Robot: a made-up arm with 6 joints.
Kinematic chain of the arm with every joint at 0, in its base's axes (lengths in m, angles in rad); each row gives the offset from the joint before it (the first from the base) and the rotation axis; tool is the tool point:
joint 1: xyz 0 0 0.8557 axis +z
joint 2: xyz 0.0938 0 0 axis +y
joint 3: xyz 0 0 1.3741 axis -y
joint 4: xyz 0 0 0.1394 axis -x
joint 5: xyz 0.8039 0 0 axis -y
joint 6: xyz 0.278 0 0 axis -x
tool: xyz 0 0 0
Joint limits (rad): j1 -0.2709..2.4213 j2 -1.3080..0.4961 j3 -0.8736..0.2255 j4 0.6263..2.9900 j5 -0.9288..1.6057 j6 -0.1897..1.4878
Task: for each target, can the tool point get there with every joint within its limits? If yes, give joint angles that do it. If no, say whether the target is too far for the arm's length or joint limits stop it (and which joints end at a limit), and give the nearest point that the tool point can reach.
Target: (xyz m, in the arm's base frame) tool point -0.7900 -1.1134 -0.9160
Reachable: no: joint limits stop it (at a limit: joint 2, joint 3, joint 4, joint 5) | nearest point -0.2649 -0.3733 1.4242 | short by 2.510 m
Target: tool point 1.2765 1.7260 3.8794
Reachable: no: too far | nearest point 0.7658 1.0355 2.6145 | short by 1.529 m
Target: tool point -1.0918 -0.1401 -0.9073
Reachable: no: joint limits stop it (at a limit: joint 1, joint 2, joint 3) | nearest point -0.8212 0.5925 1.0462 | short by 2.104 m
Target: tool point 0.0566 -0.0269 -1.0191
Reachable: no: joint limits stop it (at a limit: joint 1, joint 2, joint 3, joint 4) | nearest point 0.9120 -0.2288 1.0480 | short by 2.246 m
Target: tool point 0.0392 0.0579 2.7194
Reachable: yes | joints 0.6463 -0.6317 0.0181 2.0818 0.0934 0.9960
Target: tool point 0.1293 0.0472 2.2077
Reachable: yes | joints 1.3006 -0.8158 -0.5634 1.6733 -0.4169 0.9663
